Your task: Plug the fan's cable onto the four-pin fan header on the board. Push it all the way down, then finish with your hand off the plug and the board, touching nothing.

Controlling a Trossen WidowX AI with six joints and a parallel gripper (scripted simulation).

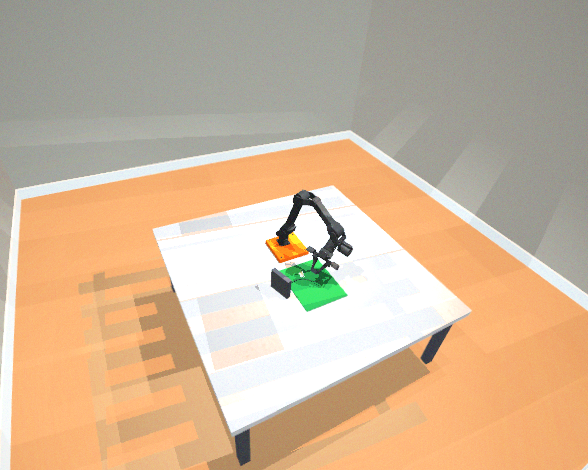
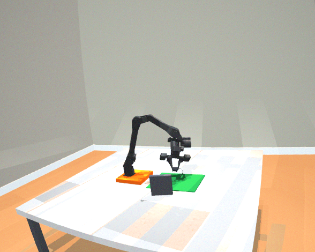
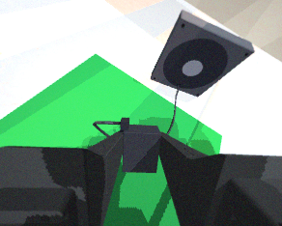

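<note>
Now: gripper tip 90 mm above the green board. The rest, counted from my gripper tip: pale header (80 mm below, 70 mm behind, 30 mm to the right); then dark grey fan (170 mm to the right, 20 mm below, 10 mm behind); then fan plug (10 mm to the left, 10 mm behind).
</note>
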